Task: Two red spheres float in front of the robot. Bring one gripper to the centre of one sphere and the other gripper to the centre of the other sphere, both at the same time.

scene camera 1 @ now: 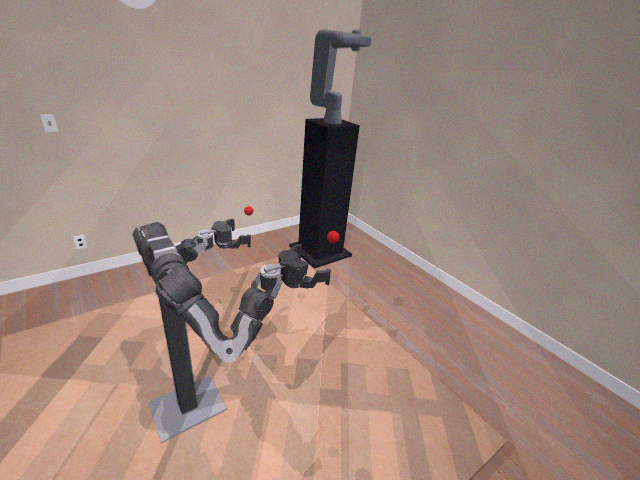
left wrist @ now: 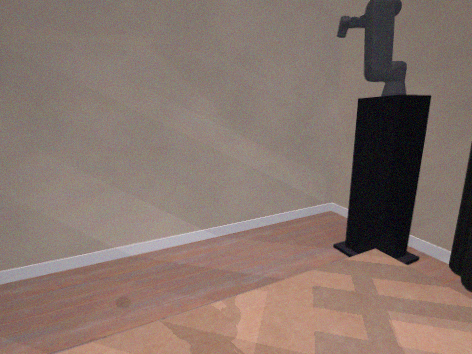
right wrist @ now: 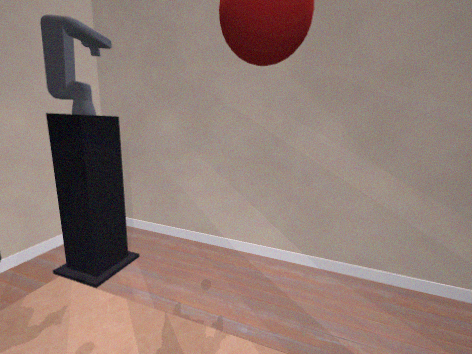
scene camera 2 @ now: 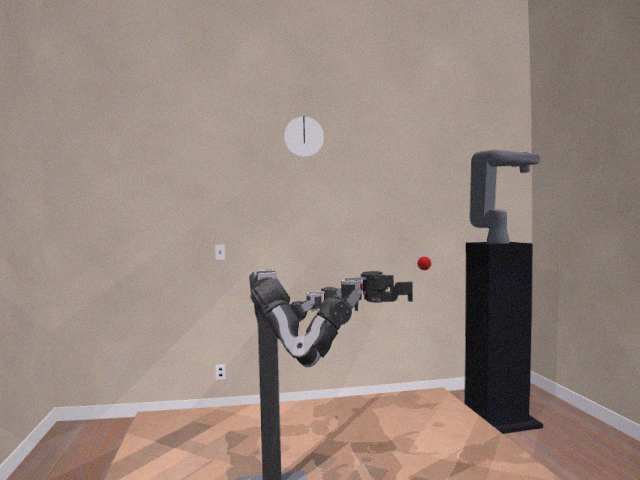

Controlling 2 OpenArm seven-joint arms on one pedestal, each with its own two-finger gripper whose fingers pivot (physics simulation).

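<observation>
The farther red sphere (scene camera 1: 248, 210) floats above and a little right of my open, empty left gripper (scene camera 1: 241, 233), apart from it. In scene camera 2 a sliver of this sphere (scene camera 2: 361, 285) shows behind the right arm, which hides most of the left gripper. The nearer red sphere (scene camera 1: 332, 237) (scene camera 2: 423, 263) floats above and to the right of my open, empty right gripper (scene camera 1: 313, 261) (scene camera 2: 402, 284), clear of its fingers. In the right wrist view this sphere (right wrist: 266, 30) is large and cut by the top edge. Neither sphere shows in the left wrist view.
A black pedestal (scene camera 1: 325, 191) (scene camera 2: 498, 330) (left wrist: 387, 175) (right wrist: 92, 190) with a grey arm (scene camera 1: 323, 67) (scene camera 2: 480, 191) (left wrist: 380, 40) (right wrist: 57, 57) on top stands in the room corner, behind the spheres. My right arm's elbow (scene camera 1: 229, 350) hangs low beside my own pedestal (scene camera 1: 178, 356).
</observation>
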